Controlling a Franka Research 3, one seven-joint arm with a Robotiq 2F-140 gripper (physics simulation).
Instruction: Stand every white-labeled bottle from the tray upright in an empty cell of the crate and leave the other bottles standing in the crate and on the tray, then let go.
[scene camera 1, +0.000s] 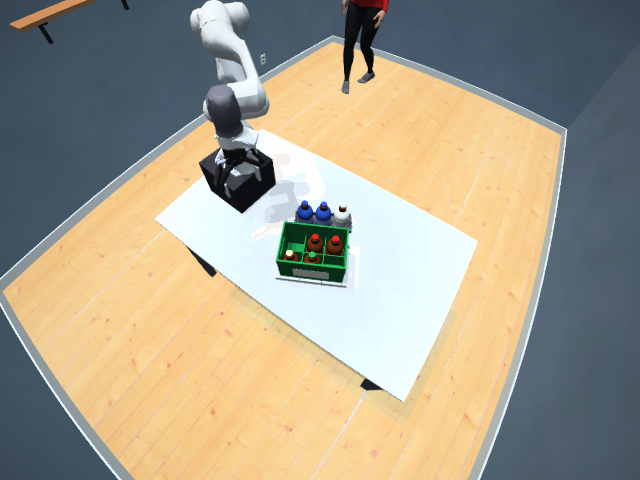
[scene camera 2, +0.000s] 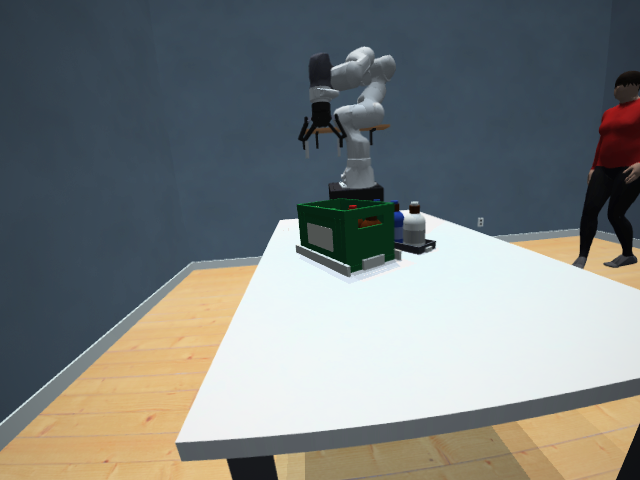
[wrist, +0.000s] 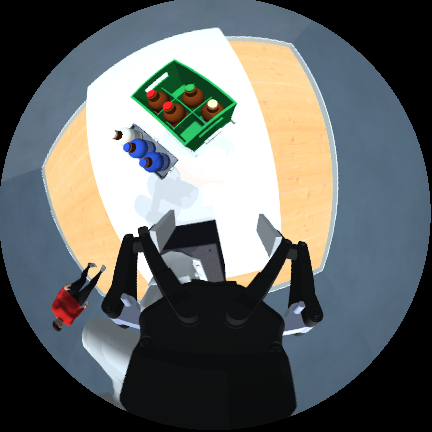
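The white-labeled bottle (scene camera 1: 341, 215) (scene camera 2: 414, 227) (wrist: 126, 135) stands upright at one end of the dark tray (scene camera 2: 423, 247) (wrist: 171, 163). Two blue bottles, one (scene camera 1: 323, 213) (wrist: 137, 148) in the middle and one (scene camera 1: 305, 212) (wrist: 153, 162) at the other end, stand beside it. The green crate (scene camera 1: 285, 269) (scene camera 2: 367, 248) holds two red-capped brown bottles, a green-capped one (scene camera 1: 311, 258) (wrist: 193, 96) and a cream-capped one (scene camera 1: 289, 256) (wrist: 212, 109). In scene camera 1, its back left and front right cells are empty. My gripper (scene camera 1: 241, 176) (scene camera 2: 323, 153) (wrist: 215, 220) is open and empty, high and well apart from tray and crate.
The crate stands within low grey rails (scene camera 2: 320, 259) on the white table (scene camera 1: 382, 320) (scene camera 2: 413, 335). The tray is close behind the crate. The black robot base (scene camera 1: 242, 193) is at the table's far left end. A person in red (scene camera 2: 617, 139) stands beyond the table.
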